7 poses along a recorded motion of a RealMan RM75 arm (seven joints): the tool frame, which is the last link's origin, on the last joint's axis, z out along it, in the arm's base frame.
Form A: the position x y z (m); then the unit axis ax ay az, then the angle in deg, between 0 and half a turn.
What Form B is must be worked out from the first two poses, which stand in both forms.
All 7 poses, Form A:
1: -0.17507, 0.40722, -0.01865, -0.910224, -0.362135, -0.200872, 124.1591
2: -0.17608, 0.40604, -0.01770, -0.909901, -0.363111, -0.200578, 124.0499
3: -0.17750, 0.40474, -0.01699, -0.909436, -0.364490, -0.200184, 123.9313
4: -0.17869, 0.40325, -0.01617, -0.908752, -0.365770, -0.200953, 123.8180
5: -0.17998, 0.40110, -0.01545, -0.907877, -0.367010, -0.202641, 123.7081
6: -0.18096, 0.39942, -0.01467, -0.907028, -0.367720, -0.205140, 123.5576
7: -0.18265, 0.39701, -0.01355, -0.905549, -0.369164, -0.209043, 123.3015
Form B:
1: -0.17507, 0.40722, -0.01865, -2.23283, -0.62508, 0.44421
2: -0.17608, 0.40604, -0.01770, -2.23102, -0.62556, 0.44535
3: -0.17750, 0.40474, -0.01699, -2.22921, -0.62623, 0.44725
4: -0.17869, 0.40325, -0.01617, -2.22741, -0.62875, 0.44815
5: -0.17998, 0.40110, -0.01545, -2.22562, -0.63277, 0.44833
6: -0.18096, 0.39942, -0.01467, -2.22265, -0.63771, 0.44651
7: -0.18265, 0.39701, -0.01355, -2.21767, -0.64572, 0.44407
